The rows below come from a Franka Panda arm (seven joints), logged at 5 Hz.
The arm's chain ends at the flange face. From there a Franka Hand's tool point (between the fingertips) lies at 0.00 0.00 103.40 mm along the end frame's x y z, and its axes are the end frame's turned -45 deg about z.
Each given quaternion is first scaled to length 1.
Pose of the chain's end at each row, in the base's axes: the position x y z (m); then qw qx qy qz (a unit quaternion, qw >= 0):
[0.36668 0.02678 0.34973 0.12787 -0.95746 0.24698 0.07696]
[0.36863 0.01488 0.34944 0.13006 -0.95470 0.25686 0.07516]
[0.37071 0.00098 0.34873 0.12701 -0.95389 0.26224 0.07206]
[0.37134 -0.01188 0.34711 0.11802 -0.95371 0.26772 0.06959]
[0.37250 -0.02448 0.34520 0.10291 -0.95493 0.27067 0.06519]
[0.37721 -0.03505 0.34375 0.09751 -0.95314 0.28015 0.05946]
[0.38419 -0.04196 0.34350 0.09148 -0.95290 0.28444 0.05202]
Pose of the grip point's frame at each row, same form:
[0.35797 0.05603 0.25094 0.14759 -0.97909 -0.13822 0.02217]
[0.36070 0.04455 0.25071 0.14892 -0.98033 -0.12804 0.01967]
[0.36338 0.02994 0.24974 0.14492 -0.98163 -0.12276 0.01797]
[0.36415 0.01525 0.24759 0.13567 -0.98356 -0.11763 0.01913]
[0.36539 -0.00051 0.24487 0.12002 -0.98582 -0.11537 0.02085]
[0.37114 -0.01239 0.24305 0.11284 -0.98779 -0.10593 0.01762]
[0.37932 -0.02087 0.24239 0.10442 -0.98922 -0.10187 0.01305]

